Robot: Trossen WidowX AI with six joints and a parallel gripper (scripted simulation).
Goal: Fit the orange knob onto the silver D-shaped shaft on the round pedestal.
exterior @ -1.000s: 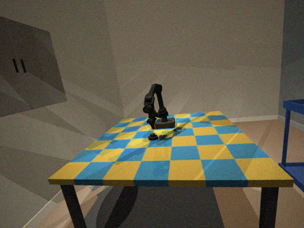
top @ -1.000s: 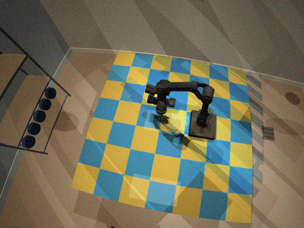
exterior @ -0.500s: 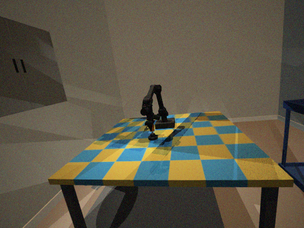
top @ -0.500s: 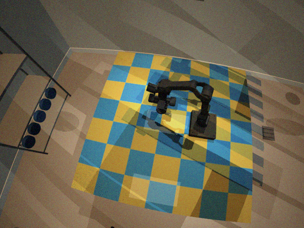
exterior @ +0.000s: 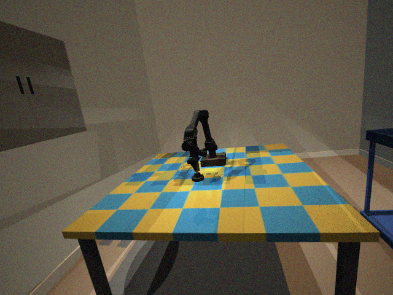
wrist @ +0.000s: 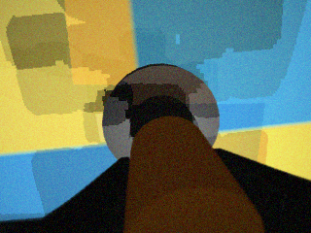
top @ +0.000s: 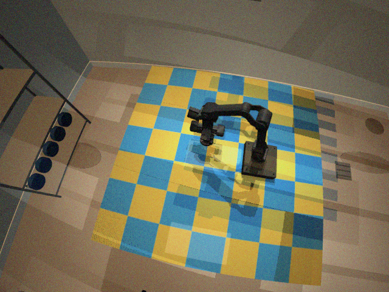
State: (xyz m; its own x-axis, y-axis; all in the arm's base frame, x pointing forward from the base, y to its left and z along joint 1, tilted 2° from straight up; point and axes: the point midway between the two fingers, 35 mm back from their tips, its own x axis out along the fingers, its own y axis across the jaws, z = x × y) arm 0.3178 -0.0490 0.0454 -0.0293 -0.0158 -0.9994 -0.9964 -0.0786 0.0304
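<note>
The orange knob lies 30 mm above my gripper tip. Round my gripper tip: dark round pedestal (40 mm below).
</note>
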